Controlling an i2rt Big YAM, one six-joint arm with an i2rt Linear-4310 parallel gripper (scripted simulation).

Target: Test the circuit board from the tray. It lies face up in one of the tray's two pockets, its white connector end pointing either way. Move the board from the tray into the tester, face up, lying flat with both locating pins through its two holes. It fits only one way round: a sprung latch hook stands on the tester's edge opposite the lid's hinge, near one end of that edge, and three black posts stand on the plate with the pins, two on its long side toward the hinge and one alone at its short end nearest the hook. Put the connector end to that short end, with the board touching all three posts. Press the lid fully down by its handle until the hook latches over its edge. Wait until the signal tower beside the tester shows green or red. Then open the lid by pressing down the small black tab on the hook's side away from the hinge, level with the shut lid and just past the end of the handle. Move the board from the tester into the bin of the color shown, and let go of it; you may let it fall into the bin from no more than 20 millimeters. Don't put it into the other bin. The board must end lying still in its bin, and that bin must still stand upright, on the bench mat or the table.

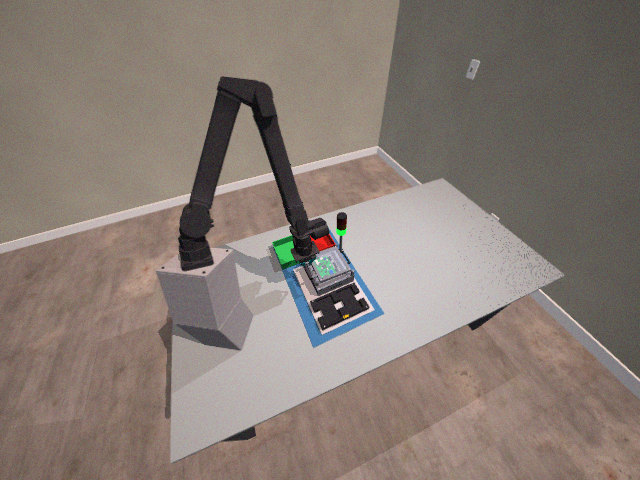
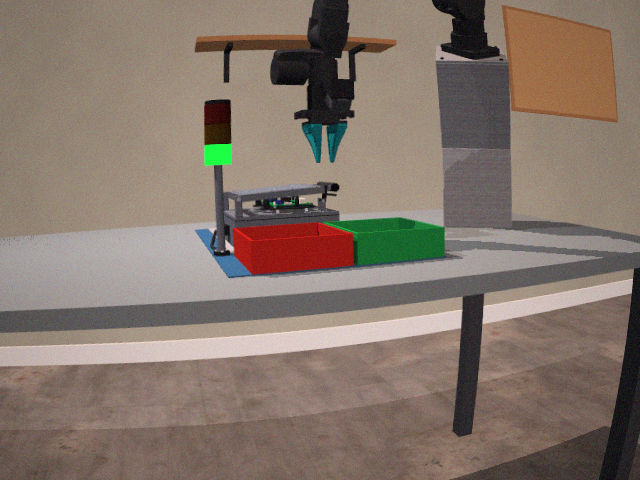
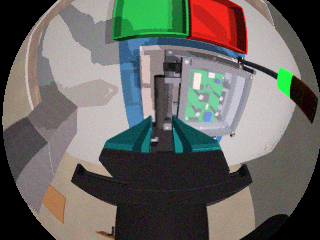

Scene:
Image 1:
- tester lid: 330, 263
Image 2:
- my gripper: 325, 162
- green bin: 374, 243
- red bin: 292, 247
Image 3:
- tester lid: 212, 97

